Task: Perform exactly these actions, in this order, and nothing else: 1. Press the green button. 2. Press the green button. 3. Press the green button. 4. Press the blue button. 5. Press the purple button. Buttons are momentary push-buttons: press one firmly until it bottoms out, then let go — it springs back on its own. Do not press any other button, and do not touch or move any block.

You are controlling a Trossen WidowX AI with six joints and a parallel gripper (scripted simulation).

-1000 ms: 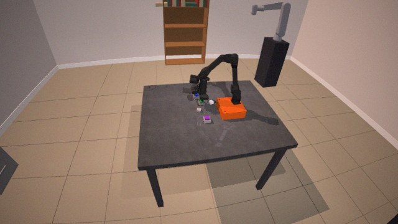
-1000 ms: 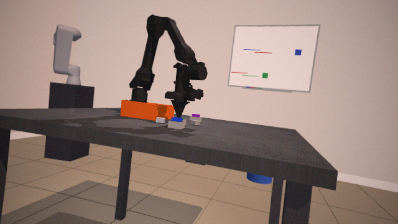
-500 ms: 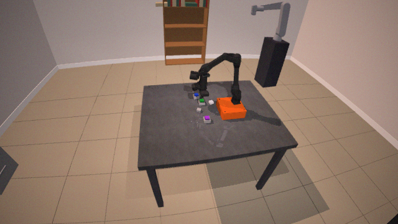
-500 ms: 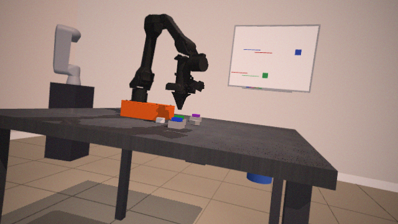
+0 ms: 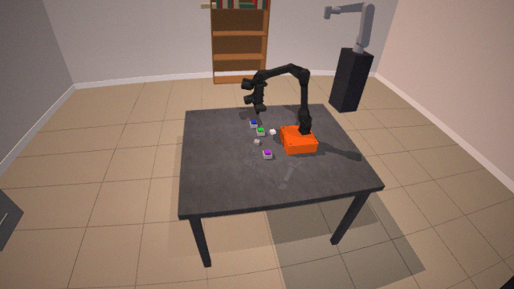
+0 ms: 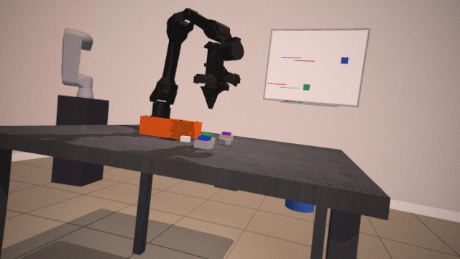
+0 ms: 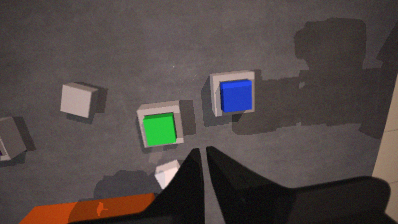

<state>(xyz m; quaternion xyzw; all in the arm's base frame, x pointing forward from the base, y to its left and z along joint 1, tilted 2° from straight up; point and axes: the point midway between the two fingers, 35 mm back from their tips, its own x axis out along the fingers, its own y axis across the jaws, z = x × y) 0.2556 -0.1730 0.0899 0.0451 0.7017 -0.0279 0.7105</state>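
My gripper tip is 50 mm to the left of the blue button and 100 mm above it. Round my gripper tip: purple button 10 mm ahead, 250 mm to the left, 100 mm below; green button 10 mm behind, 40 mm to the left, 100 mm below.
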